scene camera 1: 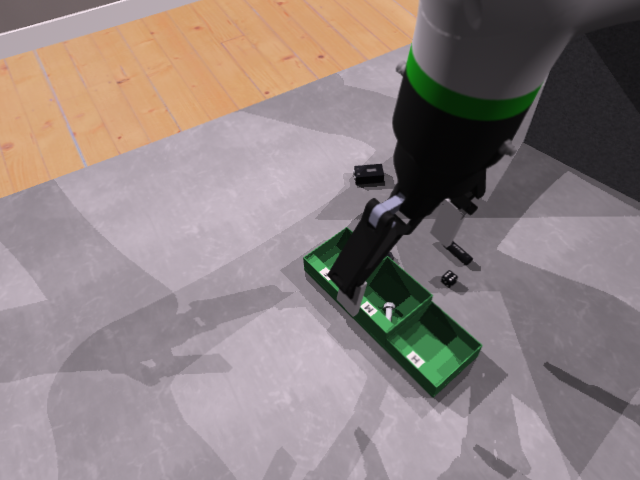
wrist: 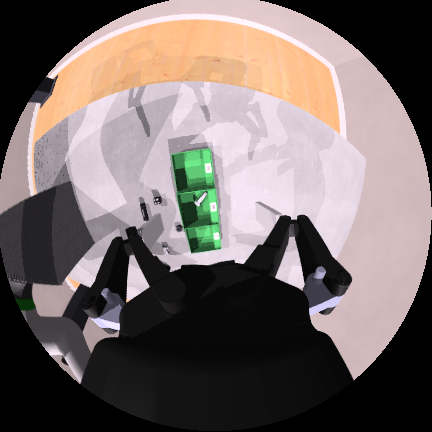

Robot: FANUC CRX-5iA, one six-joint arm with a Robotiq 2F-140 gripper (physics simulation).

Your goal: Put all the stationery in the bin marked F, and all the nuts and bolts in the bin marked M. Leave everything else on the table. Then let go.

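Places are measured from the arm's base along level axes (x left, y ahead, z down), in centimetres.
Pixels of known places: gripper, fingertip midpoint: [scene camera 1: 396, 270] [wrist: 207, 216].
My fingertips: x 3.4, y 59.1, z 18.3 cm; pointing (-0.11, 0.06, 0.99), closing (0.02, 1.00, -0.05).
Note:
For each thing: its top centre in the pictures, then the offset to it from my fingertips. "*": a spot on its surface instead.
- silver bolt, middle of its top: [scene camera 1: 389, 313] [wrist: 200, 199] dx -0.9, dy -0.8, dz +12.0 cm
- bin marked F, surface spot: [scene camera 1: 313, 256] * dx -14.3, dy +1.4, dz +11.3 cm
- small dark round thing, middle of its top: [wrist: 178, 228] dx -8.4, dy -7.8, dz +13.3 cm
- small silver-grey thing, middle of its top: [wrist: 165, 250] dx -15.0, dy -13.0, dz +13.0 cm
- bin marked H, surface spot: [scene camera 1: 434, 338] [wrist: 186, 174] * dx +5.1, dy -3.4, dz +13.4 cm
- black die, middle of its top: [scene camera 1: 450, 275] [wrist: 156, 200] dx +0.1, dy -11.6, dz +12.5 cm
- short black cylinder with lettering, middle of its top: [scene camera 1: 457, 247] [wrist: 143, 213] dx -2.7, dy -16.2, dz +12.7 cm
- black box-shaped thing, middle of its top: [scene camera 1: 368, 170] dx -22.6, dy -16.7, dz +12.3 cm
A silver bolt [scene camera 1: 389, 310] [wrist: 200, 199] is inside the middle green bin, marked M [scene camera 1: 408, 289] [wrist: 188, 215]. The bin marked F [scene camera 1: 313, 256] [wrist: 202, 242] adjoins it; in the scene view my finger covers part of it. My gripper [scene camera 1: 398, 260] [wrist: 207, 216] is wide open and empty above the bins, one finger on each side of bin M. A small dark round thing [wrist: 179, 227] lies on the table close beside the bins; I cannot tell whether it is a nut. A small silver-grey thing [wrist: 166, 248] lies near the left finger, too small to name.
The bin marked H [scene camera 1: 434, 338] [wrist: 192, 167] adjoins bin M. A black die [scene camera 1: 449, 277] [wrist: 157, 200] and a short black cylinder with lettering [scene camera 1: 459, 253] [wrist: 144, 210] lie beside the bins. A black box-shaped thing [scene camera 1: 369, 174] lies farther back, beyond bin F.

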